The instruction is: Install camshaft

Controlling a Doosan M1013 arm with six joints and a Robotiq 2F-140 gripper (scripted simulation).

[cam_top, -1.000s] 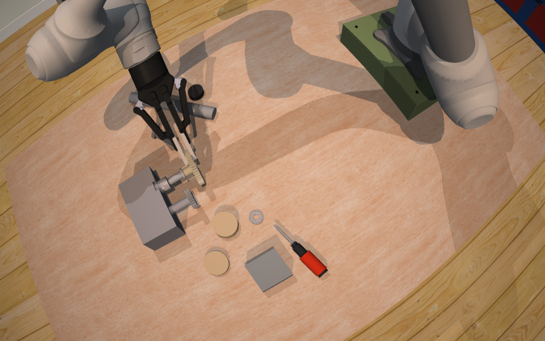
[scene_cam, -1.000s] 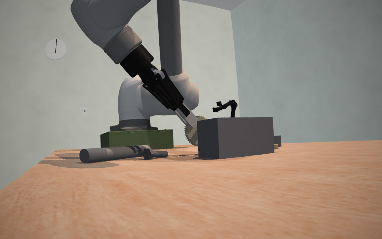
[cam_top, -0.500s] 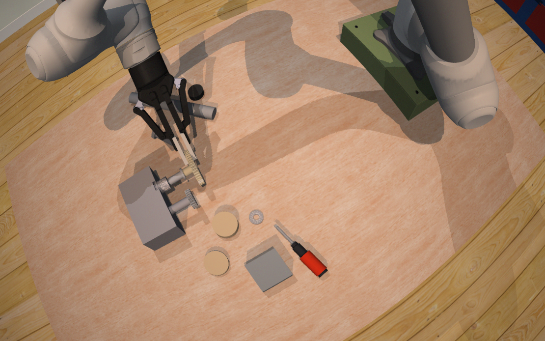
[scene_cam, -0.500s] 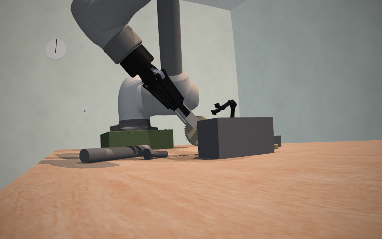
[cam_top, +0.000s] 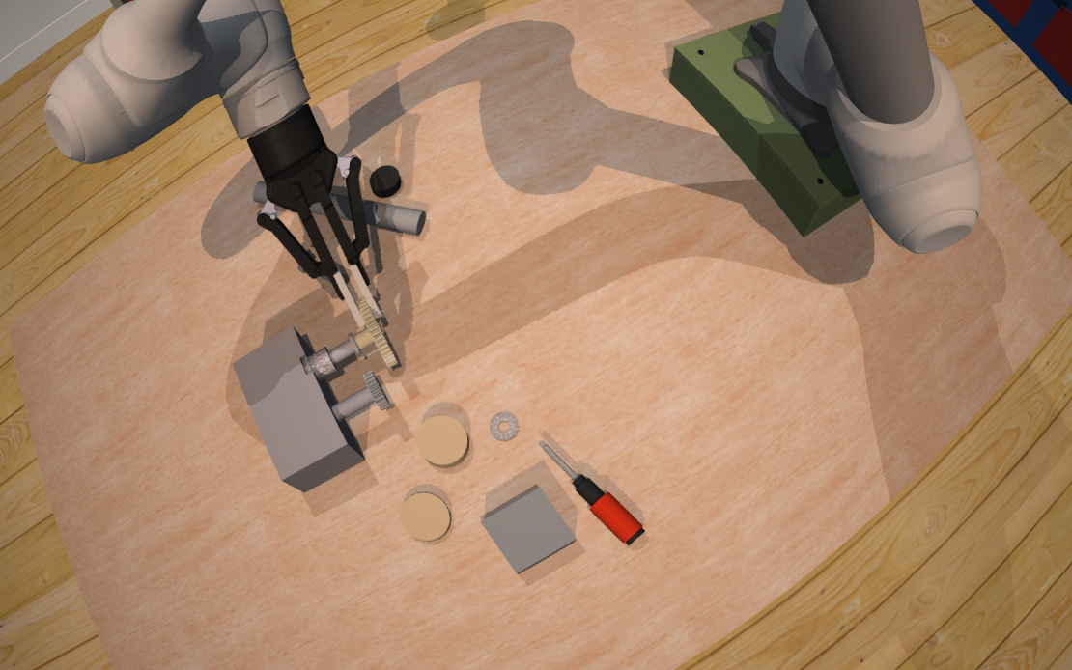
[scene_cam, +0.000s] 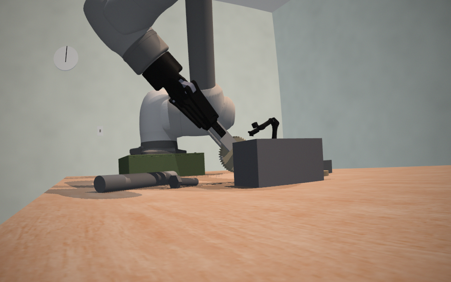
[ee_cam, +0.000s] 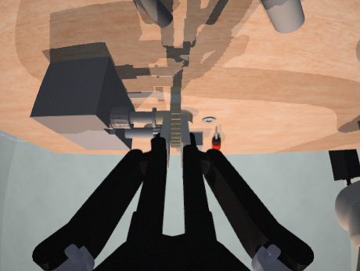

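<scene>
Now: hand 30 mm short of the small crank gear, 90 mm to the right of it and 40 mm above it. From my hand the other things lie so: grey block (20 mm behind, 300 mm to the left, 80 mm below); grey rod (30 mm behind, 170 mm to the right, 90 mm below); bolt (30 mm ahead, 110 mm to the right, 90 mm below).
</scene>
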